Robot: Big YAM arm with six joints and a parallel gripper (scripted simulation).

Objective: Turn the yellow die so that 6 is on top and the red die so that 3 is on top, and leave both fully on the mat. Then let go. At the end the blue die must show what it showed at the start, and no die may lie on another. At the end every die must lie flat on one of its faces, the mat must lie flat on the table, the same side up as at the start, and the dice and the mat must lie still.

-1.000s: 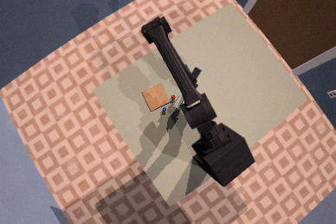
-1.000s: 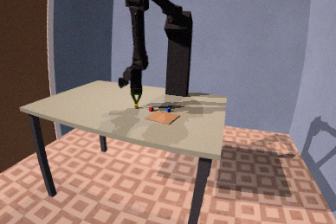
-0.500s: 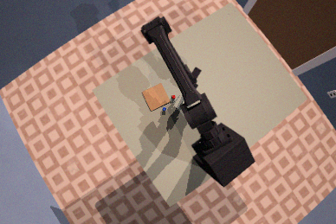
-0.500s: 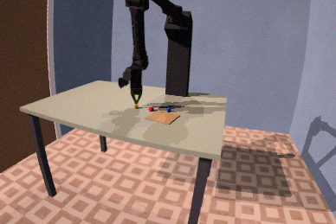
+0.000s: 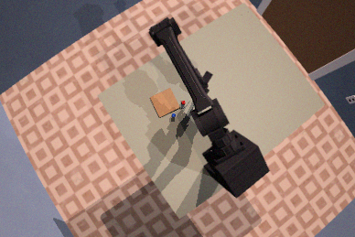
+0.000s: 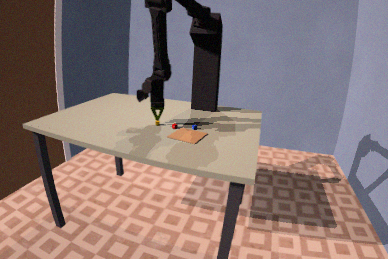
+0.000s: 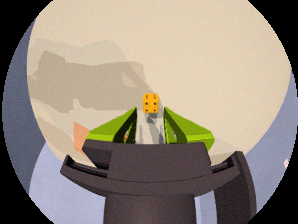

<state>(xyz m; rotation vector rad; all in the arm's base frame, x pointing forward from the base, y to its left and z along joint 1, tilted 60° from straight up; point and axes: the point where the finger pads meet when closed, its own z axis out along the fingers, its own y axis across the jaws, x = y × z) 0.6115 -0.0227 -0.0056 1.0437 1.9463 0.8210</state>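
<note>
Now: hand 30 mm above the yellow die. Round my hand: red die: 30 mm behind, 90 mm to the left, 30 mm below; then blue die: 90 mm behind, 170 mm to the left, 30 mm below; then orange mat: 200 mm to the left, 40 mm below.
</note>
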